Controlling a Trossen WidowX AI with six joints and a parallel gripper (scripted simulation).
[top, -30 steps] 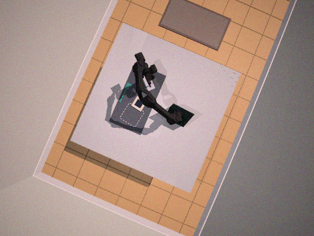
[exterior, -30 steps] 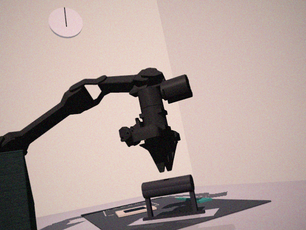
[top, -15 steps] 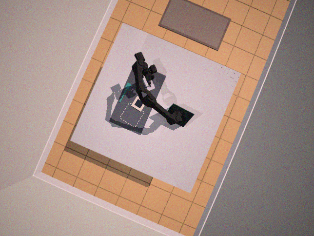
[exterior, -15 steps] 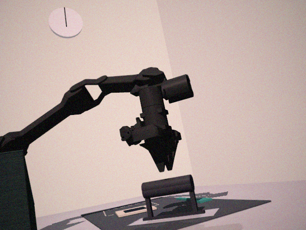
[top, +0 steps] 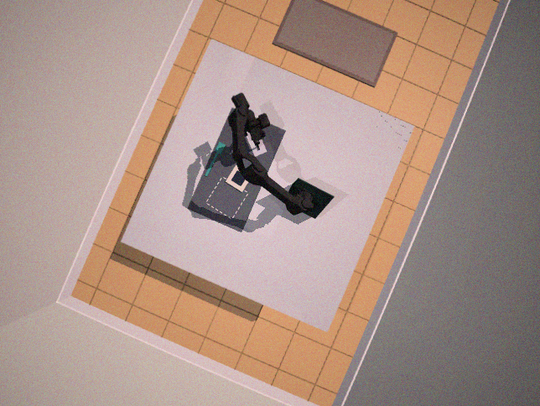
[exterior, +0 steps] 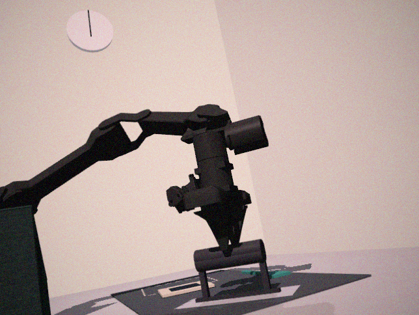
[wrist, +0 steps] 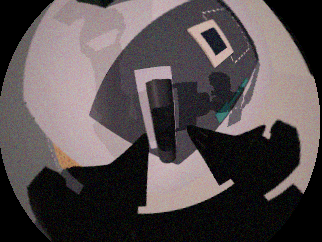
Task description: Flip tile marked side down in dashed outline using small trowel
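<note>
Now: gripper tip 40 mm above the trowel, 20 mm past it and 10 mm to the right of it. Also, from my gripper tip: teal object: 190 mm to the left, 140 mm ahead, 80 mm below; cream tile: 250 mm to the left, 80 mm below, 40 mm behind; dark mat: 210 mm to the left, 100 mm below.
</note>
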